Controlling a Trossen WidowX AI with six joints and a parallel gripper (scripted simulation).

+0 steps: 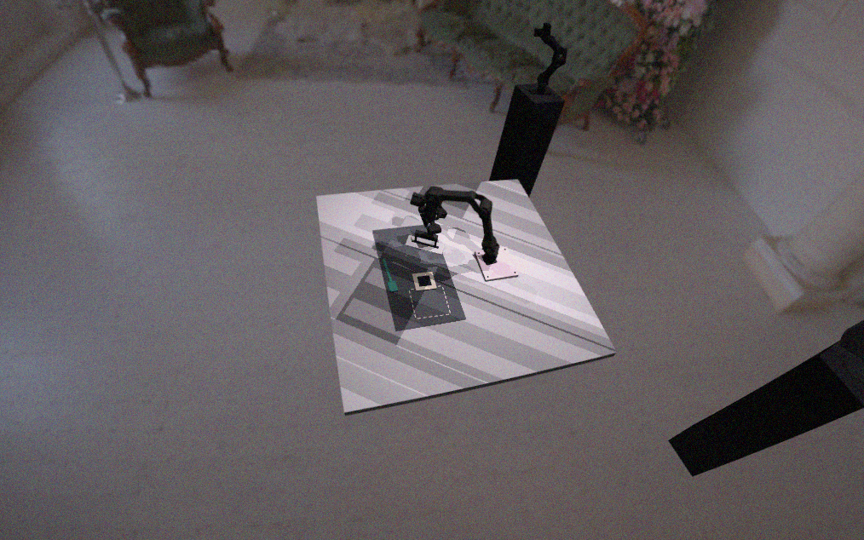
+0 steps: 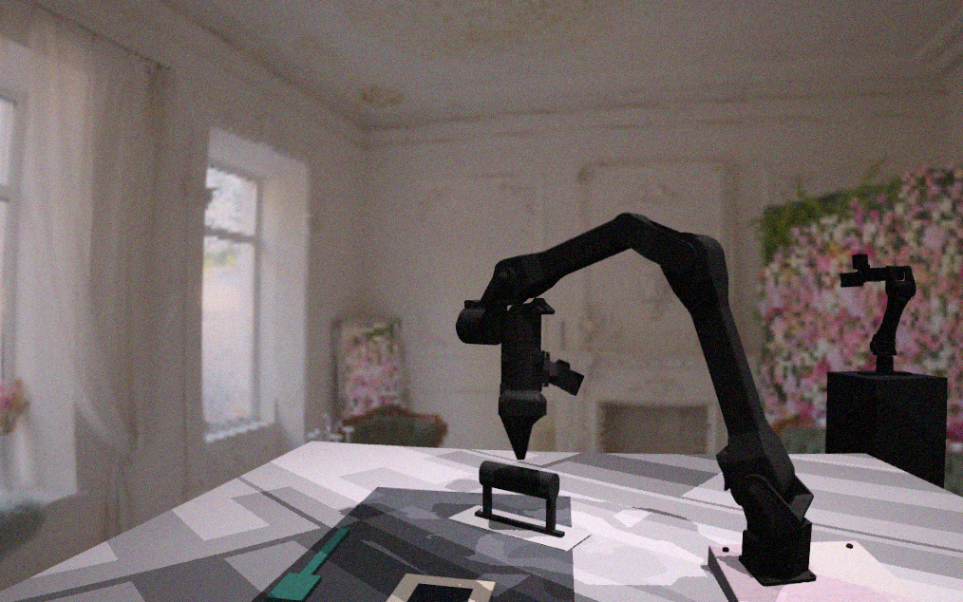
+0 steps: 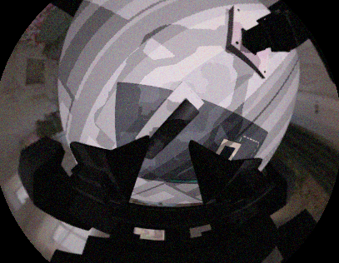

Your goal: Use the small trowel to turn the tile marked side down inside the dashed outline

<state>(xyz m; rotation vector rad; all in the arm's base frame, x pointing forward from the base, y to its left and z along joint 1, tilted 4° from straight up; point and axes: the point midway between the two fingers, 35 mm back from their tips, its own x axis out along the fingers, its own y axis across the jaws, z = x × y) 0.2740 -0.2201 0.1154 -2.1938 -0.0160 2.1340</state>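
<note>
Now: the trowel 1 cm behind my gripper tip, 1 cm to the left of it and 7 cm below it. The rest, counted from my gripper tip: teal flat tool 26 cm ahead, 16 cm to the left, 10 cm below; tile 10 cm ahead, 23 cm to the left, 10 cm below; dark mat 12 cm ahead, 16 cm to the left, 13 cm below.
</note>
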